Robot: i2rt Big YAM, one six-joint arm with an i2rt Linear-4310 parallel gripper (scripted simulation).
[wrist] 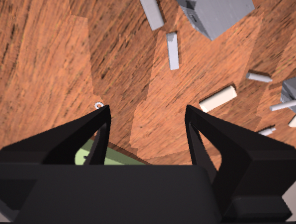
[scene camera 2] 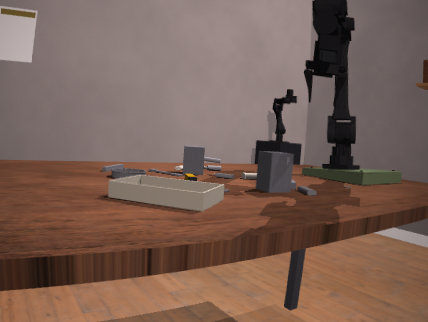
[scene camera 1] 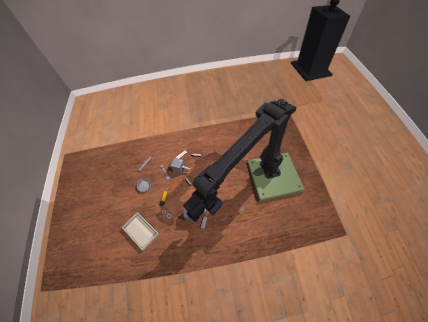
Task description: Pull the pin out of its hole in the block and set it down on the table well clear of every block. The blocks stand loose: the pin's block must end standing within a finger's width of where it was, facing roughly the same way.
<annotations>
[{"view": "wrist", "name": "my gripper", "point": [147,111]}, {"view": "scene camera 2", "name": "my gripper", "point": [321,104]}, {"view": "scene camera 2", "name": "cream tray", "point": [193,195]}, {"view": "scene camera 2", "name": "grey block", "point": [274,171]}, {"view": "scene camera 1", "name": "cream tray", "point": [137,227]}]
</annotations>
